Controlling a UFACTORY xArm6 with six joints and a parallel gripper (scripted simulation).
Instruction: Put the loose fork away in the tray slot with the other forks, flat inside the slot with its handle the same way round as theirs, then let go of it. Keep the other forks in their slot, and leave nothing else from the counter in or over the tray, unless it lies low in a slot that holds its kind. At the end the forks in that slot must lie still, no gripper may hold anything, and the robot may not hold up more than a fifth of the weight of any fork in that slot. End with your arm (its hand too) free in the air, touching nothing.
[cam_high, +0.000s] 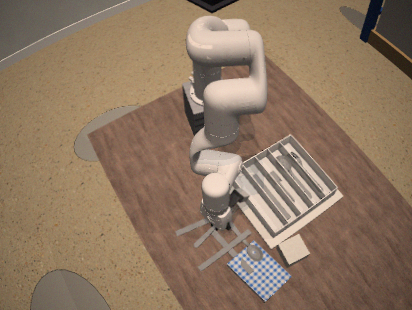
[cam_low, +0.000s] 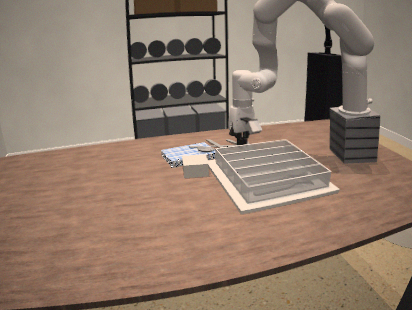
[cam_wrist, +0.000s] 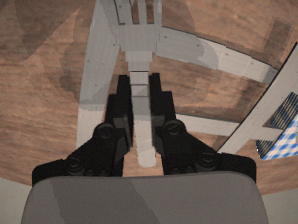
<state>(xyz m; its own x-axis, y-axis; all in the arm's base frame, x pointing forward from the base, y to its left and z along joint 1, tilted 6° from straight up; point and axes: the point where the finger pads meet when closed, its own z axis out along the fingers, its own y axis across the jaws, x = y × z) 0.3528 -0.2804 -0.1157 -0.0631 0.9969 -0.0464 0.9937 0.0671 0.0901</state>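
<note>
My hand is 26 cm to the right of the tray, 6 cm short of it and 3 cm below it. Also, from my hand: box (25 cm ahead, 11 cm to the left).
</note>
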